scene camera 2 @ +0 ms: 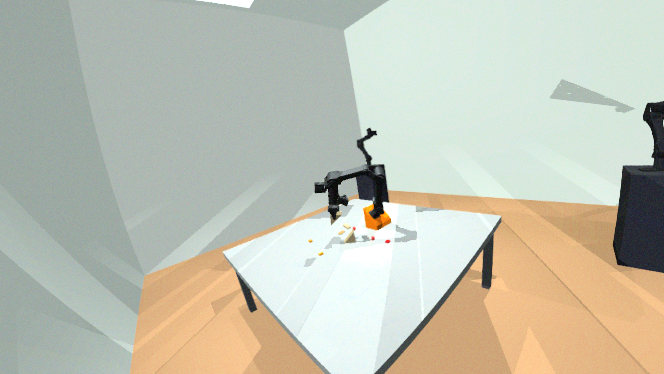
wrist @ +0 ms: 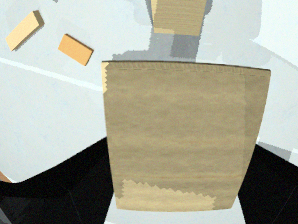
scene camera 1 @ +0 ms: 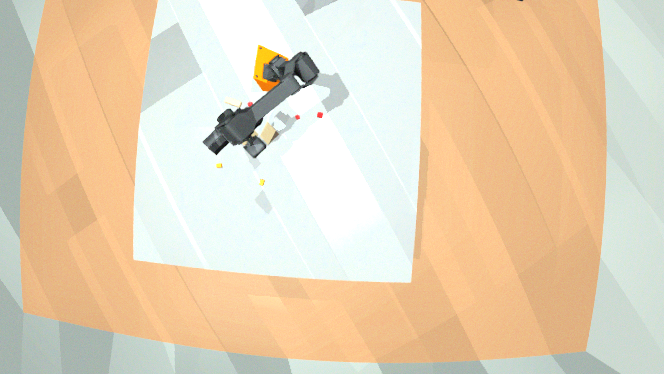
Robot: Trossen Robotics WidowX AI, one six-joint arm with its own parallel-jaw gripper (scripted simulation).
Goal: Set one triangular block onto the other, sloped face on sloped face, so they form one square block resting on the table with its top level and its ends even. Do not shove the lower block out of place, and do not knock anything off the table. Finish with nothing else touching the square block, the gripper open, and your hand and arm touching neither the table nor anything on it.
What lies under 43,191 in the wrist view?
My gripper.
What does my gripper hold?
A tan triangular block.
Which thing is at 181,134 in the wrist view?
A tan triangular block.
